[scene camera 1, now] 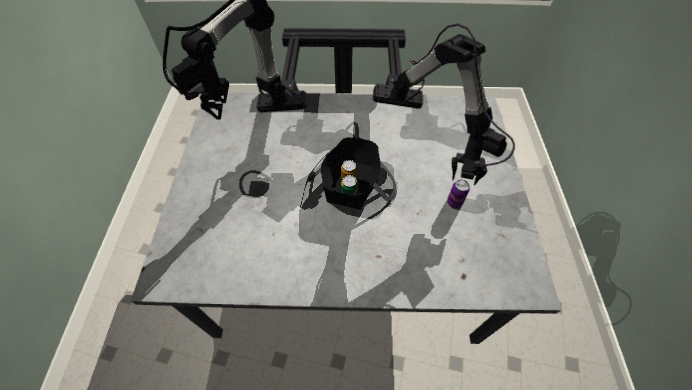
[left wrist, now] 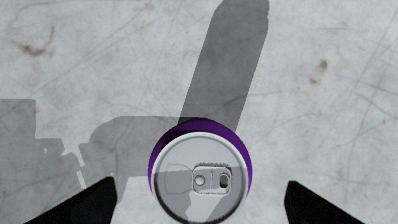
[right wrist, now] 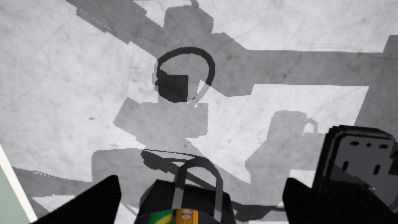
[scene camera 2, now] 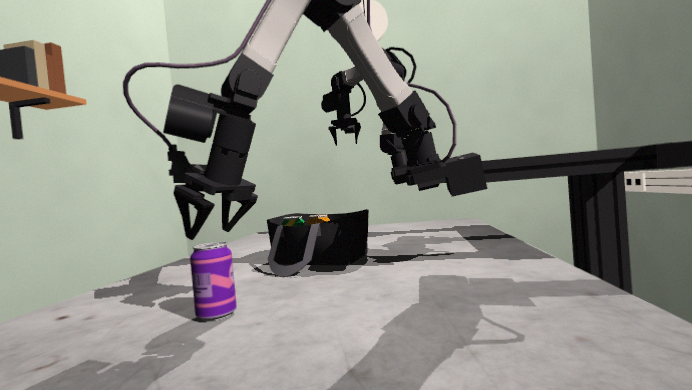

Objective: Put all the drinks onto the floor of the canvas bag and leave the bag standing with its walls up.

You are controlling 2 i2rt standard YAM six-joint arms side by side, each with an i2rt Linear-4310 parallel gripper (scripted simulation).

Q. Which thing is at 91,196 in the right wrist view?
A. My right gripper.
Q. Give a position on a black canvas bag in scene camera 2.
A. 343,239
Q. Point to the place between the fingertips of my left gripper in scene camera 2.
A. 208,234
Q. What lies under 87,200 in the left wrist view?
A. My left gripper.
